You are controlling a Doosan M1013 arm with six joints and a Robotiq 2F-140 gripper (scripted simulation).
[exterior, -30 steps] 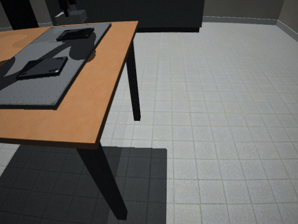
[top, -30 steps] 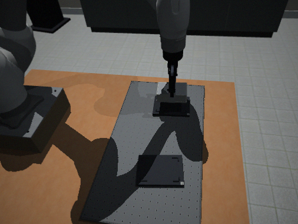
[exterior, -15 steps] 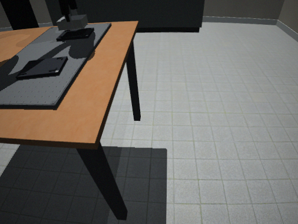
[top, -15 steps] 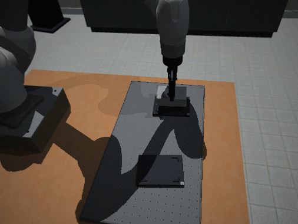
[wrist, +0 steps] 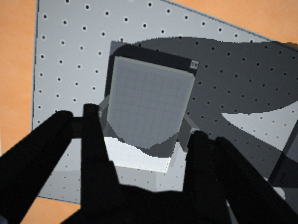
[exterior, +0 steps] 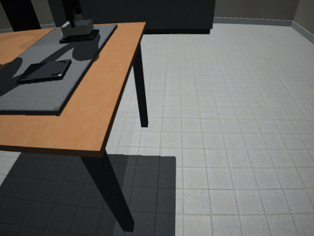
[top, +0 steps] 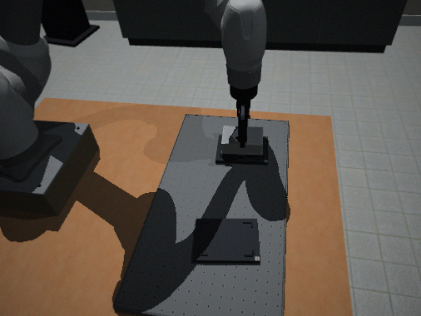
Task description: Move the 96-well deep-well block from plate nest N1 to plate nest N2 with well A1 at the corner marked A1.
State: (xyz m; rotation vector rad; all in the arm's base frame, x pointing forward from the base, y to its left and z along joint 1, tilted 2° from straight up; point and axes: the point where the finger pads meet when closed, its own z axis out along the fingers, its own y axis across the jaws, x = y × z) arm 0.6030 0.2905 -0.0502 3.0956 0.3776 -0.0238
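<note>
Now: the deep-well block 1 cm below my hand. Also, from my hand: plate nest (33 cm to the right, 5 cm below, 5 cm ahead).
</note>
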